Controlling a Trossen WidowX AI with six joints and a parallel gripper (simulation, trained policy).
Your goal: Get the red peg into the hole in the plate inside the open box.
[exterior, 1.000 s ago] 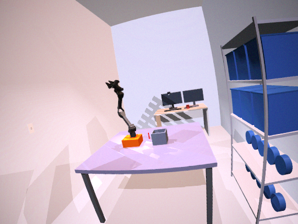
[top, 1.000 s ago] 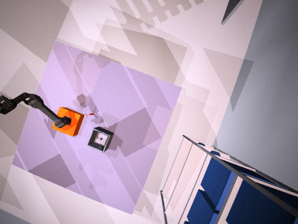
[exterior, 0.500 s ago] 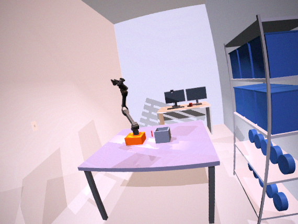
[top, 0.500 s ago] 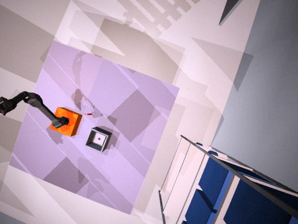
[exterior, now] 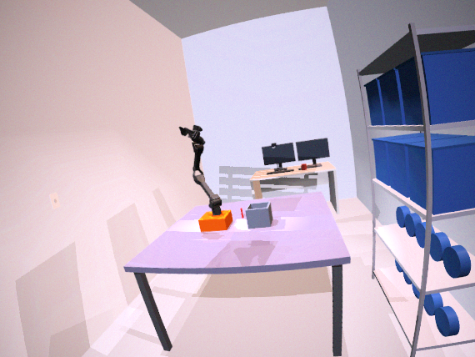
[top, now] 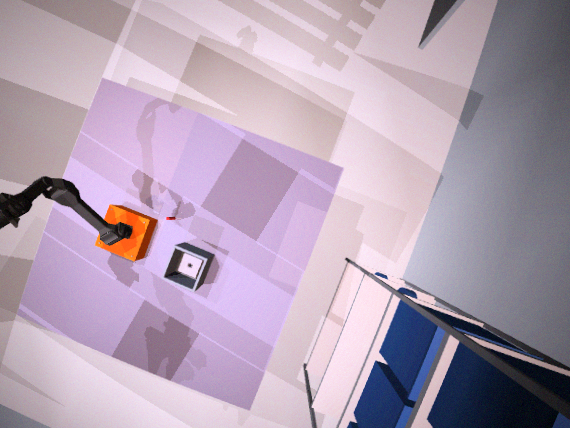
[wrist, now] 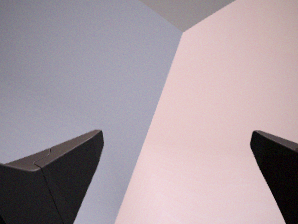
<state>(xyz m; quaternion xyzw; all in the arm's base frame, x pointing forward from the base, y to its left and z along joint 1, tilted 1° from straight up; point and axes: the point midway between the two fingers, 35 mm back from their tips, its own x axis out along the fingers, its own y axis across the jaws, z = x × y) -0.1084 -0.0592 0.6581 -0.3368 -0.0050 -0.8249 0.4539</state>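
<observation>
My gripper tip is 73 cm above the red peg, 28 cm short of it and 20 cm to the right of it. From my gripper tip the other things lie so: pale plate 72 cm below, 44 cm ahead, 2 cm to the left.
</observation>
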